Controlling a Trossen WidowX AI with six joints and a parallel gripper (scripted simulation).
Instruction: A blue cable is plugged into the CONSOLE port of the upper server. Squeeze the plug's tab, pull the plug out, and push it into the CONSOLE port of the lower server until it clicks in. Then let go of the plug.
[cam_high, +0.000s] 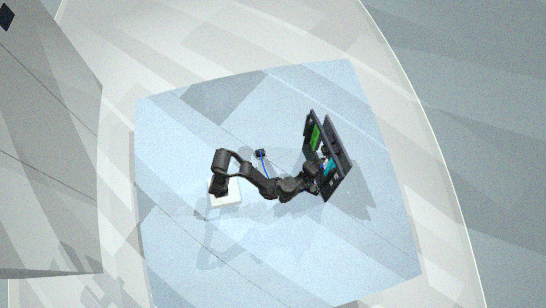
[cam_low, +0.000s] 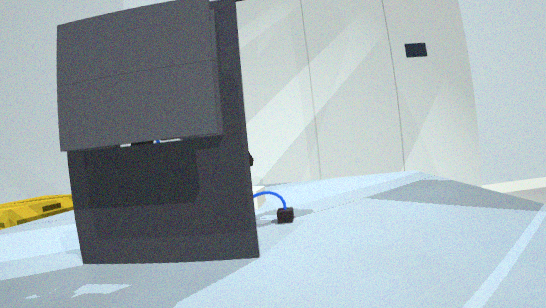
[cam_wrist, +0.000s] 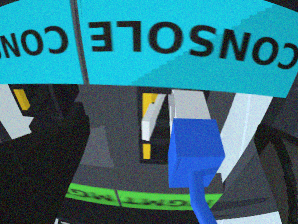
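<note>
Now: gripper tip 1 cm short of the blue plug. From my gripper tip the other things lie so: dark block: 21 cm behind, 19 cm to the left, 21 cm below.
</note>
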